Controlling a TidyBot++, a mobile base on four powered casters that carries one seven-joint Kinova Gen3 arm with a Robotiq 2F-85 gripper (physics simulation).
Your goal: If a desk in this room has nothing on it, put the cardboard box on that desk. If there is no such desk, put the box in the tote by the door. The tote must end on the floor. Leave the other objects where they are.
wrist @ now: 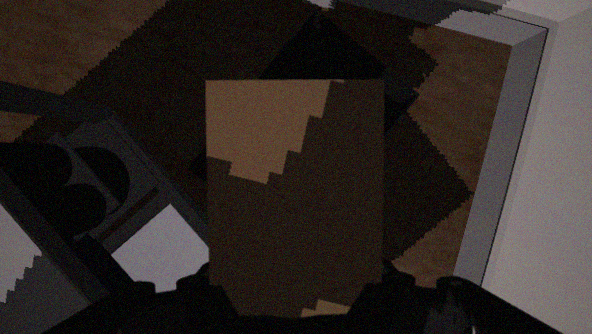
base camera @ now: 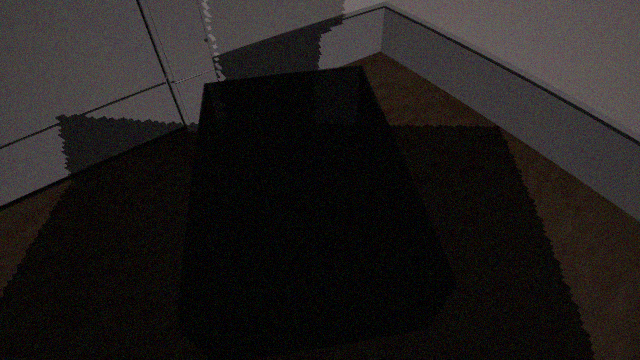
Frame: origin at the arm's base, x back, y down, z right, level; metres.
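Seen in the pictures: gripper, between the fingertips: [wrist: 297, 269].
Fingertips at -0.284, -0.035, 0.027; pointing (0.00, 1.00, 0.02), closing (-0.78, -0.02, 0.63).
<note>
A point is followed by its place in that frame, as x, y, z.
The cardboard box [wrist: 295, 200] {-0.310, -0.085, -0.006} is between the fingers of my gripper [wrist: 297, 269] {-0.284, -0.035, 0.027}, which is shut on it in the wrist view. The box hangs above the floor and hides part of the black tote [base camera: 310, 215] {-0.348, 0.394, -0.023} [wrist: 322, 50] {-0.470, 0.394, -0.120}, which shows past the box's far end. In the base camera view the tote stands on the floor in front of the base, near a room corner, and its inside is too dark to make out. The box and gripper do not show in the base camera view. No desk shows in either view.
A white wall with a low baseboard [base camera: 490, 95] {-0.542, 0.359, 0.233} [wrist: 495, 150] {-0.583, 0.368, 0.204} runs along the right side and meets another wall behind the tote. A thin dark upright seam [base camera: 155, 45] {-0.501, 0.256, -0.217} marks the left wall. My mobile base [wrist: 160, 245] {-0.068, 0.307, -0.041} shows at the wrist view's lower left. Broad shadows cover the wooden floor.
</note>
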